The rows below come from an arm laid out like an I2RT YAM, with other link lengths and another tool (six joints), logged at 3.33 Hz.
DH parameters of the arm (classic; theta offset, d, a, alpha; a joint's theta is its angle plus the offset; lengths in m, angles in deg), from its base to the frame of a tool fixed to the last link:
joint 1: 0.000 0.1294 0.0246 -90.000
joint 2: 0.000 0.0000 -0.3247 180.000
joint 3: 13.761 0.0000 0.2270 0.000
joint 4: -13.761 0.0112 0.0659 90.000
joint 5: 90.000 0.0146 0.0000 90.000
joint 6: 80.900 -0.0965 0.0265 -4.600
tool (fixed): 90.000 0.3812 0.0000 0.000
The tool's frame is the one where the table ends.
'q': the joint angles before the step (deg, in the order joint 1, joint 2, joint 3, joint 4, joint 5, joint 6). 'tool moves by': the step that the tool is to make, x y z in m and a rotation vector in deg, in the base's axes. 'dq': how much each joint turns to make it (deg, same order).
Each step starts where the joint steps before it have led.
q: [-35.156 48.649 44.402 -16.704 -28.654 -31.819]
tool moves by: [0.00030 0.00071 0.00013 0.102 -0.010 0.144]
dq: [0.011 0.070 0.036 0.003 -0.156 0.041]
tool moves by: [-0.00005 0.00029 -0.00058 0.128 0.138 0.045]
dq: [-0.010 0.097 0.065 -0.152 -0.060 0.004]
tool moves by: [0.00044 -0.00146 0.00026 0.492 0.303 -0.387]
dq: [0.002 0.403 0.535 -0.469 0.280 0.403]
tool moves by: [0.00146 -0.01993 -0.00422 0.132 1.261 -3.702]
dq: [-0.003 1.498 0.639 0.156 3.663 0.899]
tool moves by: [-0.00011 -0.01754 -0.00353 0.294 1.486 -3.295]
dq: [-0.089 1.587 1.221 -0.728 3.195 0.731]
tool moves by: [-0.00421 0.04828 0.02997 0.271 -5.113 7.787]
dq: [0.005 -4.880 0.560 -1.348 -8.400 0.150]
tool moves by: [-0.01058 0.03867 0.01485 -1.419 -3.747 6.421]
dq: [0.049 -4.618 -1.221 -0.152 -6.376 -1.161]
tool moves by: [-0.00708 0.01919 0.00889 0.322 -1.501 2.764]
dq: [0.010 -2.037 0.338 -1.051 -2.954 0.458]
